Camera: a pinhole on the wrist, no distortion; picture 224 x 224 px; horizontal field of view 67.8 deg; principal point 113.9 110.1 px. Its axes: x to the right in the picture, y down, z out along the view. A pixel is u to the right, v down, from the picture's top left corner.
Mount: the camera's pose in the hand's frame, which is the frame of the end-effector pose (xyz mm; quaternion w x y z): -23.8 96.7 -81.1 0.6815 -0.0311 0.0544 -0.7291
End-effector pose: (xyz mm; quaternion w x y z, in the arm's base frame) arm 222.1 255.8 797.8 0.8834 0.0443 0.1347 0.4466
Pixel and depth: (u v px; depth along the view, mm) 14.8 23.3 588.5
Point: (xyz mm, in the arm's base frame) -101.6 357.5 1460.2
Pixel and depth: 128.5 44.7 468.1
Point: 208.9 180.7 1226.3
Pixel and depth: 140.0 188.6 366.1
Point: 388.1 425.1 1012.7
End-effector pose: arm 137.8 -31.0 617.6 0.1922 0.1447 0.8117 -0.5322
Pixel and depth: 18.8 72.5 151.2
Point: 258.2 -31.2 461.1
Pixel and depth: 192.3 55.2 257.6
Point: 229.6 -211.3 614.9
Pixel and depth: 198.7 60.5 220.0
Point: 213.9 -171.0 614.4
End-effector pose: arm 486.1 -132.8 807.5 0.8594 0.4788 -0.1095 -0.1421
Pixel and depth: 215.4 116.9 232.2
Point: 435.3 -274.9 836.5
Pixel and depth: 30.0 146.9 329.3
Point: 534.6 -235.8 1147.0
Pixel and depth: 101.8 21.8 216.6
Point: 350.3 -155.5 974.0
